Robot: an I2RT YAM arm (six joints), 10 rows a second.
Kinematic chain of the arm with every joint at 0, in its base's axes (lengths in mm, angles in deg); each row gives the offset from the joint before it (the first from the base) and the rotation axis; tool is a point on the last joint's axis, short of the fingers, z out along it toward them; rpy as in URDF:
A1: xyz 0 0 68 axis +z
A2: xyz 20 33.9 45.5 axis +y
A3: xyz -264 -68.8 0 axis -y
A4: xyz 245 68.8 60 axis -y
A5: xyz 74 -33.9 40.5 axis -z
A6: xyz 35.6 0 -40.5 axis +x
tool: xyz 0 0 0 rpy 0 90 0
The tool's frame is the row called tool.
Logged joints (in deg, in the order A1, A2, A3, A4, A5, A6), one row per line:
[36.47, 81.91, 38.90, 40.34, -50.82, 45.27]
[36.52, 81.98, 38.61, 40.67, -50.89, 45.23]
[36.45, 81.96, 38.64, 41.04, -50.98, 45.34]
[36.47, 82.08, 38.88, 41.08, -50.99, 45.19]
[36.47, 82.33, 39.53, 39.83, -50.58, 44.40]
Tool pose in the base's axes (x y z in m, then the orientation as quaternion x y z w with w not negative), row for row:
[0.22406, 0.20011, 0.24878, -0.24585, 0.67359, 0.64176, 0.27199]
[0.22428, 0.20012, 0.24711, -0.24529, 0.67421, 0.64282, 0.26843]
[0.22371, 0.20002, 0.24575, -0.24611, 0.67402, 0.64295, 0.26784]
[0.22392, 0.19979, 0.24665, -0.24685, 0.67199, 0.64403, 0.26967]
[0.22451, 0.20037, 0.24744, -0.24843, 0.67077, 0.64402, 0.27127]
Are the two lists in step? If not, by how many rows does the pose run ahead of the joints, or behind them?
The pose runs 1 row behind the joints: the pose in row i belongs to the joints in row i - 1.
